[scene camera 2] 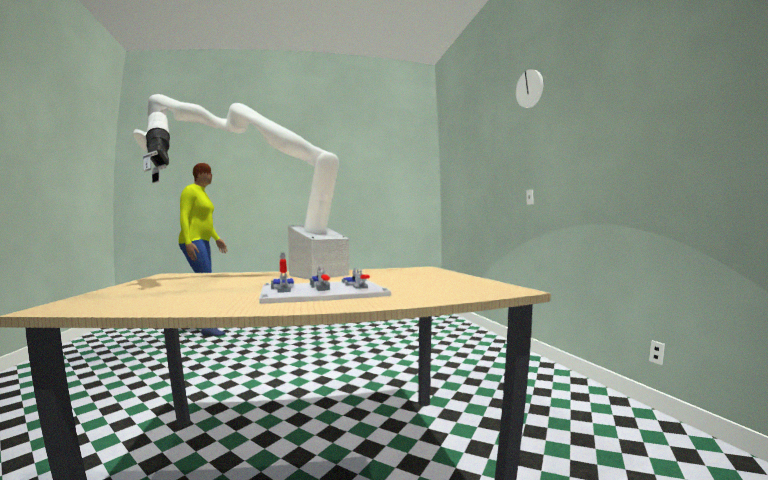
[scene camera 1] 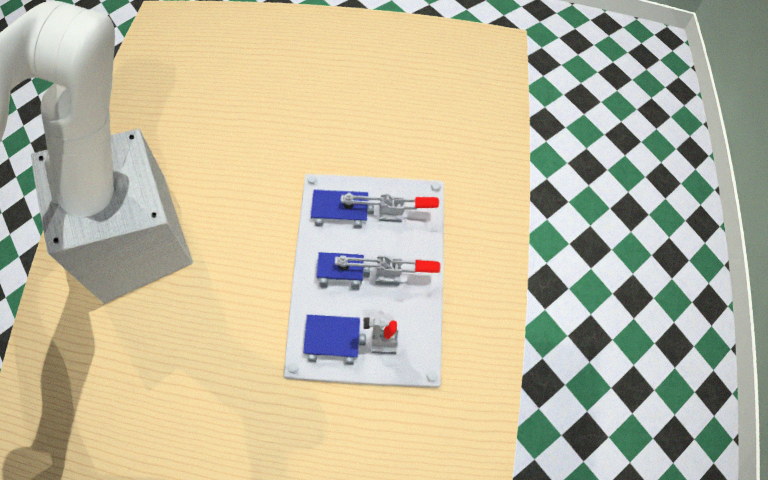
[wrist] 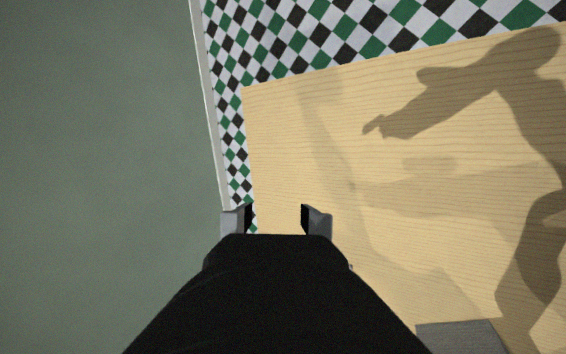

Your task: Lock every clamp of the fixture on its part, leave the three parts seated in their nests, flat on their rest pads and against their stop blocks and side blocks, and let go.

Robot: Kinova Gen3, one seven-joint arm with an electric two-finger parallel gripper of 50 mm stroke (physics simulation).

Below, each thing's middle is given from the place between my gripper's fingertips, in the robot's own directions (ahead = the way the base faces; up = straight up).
I see the toggle clamp (scene camera 1: 388, 271) 13 cm ahead of my hand, 53 cm to the left of it and 32 cm below it.
